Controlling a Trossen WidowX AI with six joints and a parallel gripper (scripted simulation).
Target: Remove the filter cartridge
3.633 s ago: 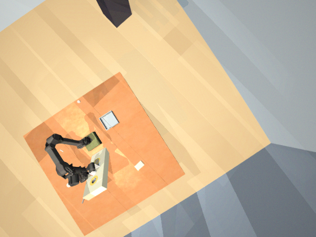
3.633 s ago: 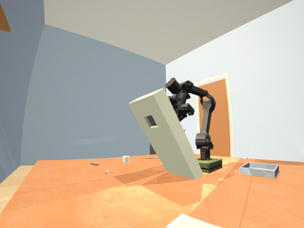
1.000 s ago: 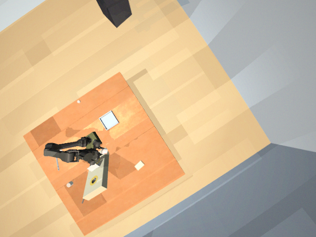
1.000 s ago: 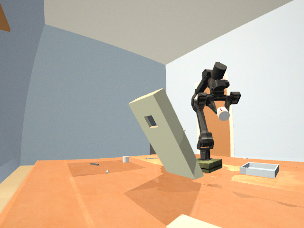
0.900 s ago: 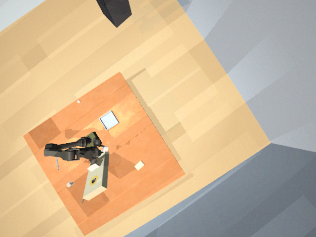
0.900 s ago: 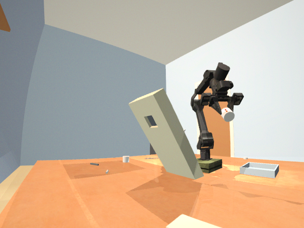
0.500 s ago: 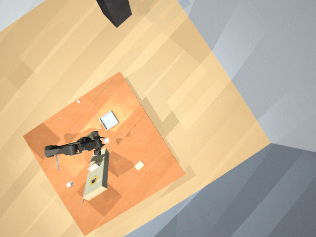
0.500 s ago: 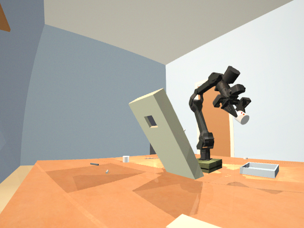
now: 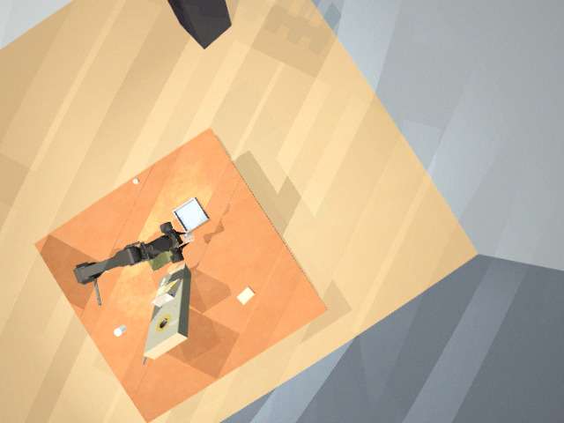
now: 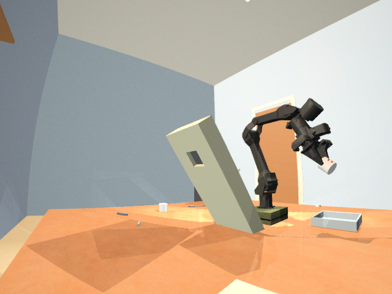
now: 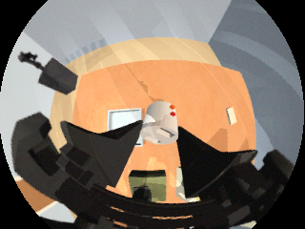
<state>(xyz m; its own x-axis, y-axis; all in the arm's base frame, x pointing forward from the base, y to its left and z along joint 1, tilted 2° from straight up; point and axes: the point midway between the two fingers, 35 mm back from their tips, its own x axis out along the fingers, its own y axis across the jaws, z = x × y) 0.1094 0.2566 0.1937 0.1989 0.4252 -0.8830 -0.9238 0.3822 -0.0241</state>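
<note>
Now: the grey tray 21 cm below my gripper tip, 13 cm behind it and 2 cm to the left of it. From my gripper tip the other things lie so: white flat piece: 44 cm ahead, 21 cm below, 6 cm to the right; then round filter cartridge: right at my gripper tip; then dark rod: 78 cm to the right, 31 cm ahead, 22 cm below.
</note>
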